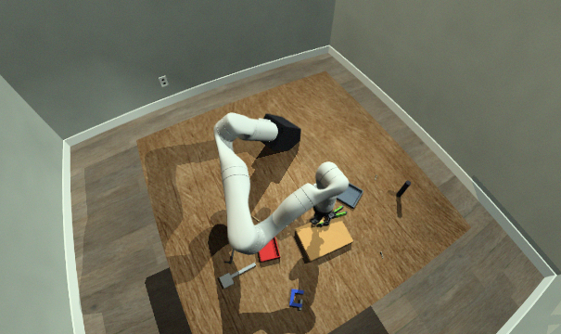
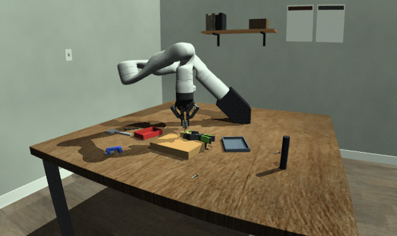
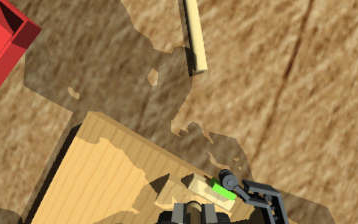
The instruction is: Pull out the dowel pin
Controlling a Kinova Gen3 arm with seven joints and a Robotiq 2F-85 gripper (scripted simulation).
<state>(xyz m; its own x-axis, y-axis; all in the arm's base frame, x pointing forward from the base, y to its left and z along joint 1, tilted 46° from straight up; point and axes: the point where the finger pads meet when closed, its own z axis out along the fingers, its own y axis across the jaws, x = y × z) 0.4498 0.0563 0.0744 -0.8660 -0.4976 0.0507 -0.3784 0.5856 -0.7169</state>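
Right now the dowel pin is 20 mm below my hand. Also, from my hand: thin pale stick (120 mm behind, 50 mm to the right, 90 mm below); then small wooden block (50 mm below); then tan bench board (60 mm ahead, 70 mm below).
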